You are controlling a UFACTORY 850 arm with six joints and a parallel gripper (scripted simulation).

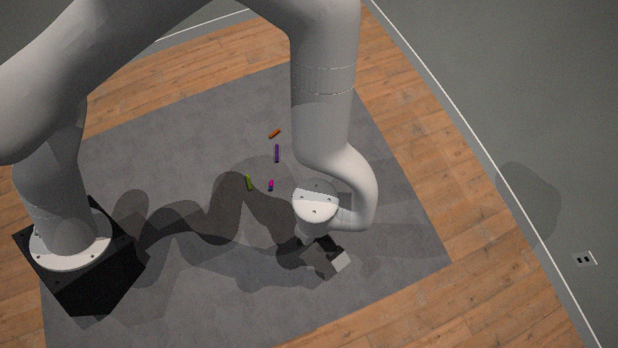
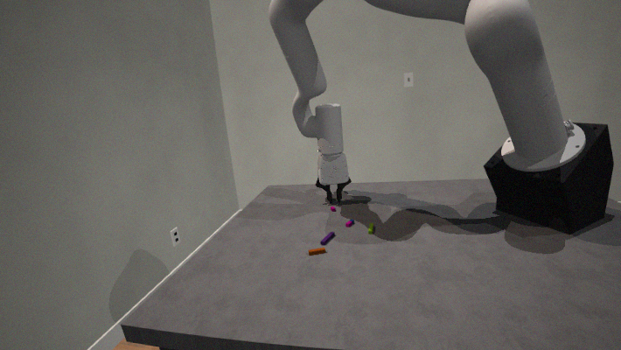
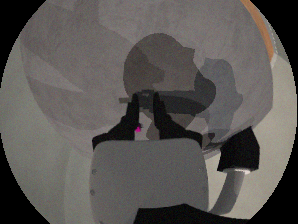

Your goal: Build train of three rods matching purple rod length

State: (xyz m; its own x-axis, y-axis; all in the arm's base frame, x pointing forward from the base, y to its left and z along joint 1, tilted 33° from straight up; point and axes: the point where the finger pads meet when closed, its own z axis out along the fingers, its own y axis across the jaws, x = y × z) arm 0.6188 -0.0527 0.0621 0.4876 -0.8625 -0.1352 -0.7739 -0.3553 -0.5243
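The grey rod lies 2 cm below my hand. From my hand the other things lie so: blue rod (11 cm behind, 15 cm to the left, 2 cm below); then lime rod (18 cm behind, 19 cm to the left, 2 cm below); then purple rod (8 cm behind, 27 cm to the left, 2 cm below).
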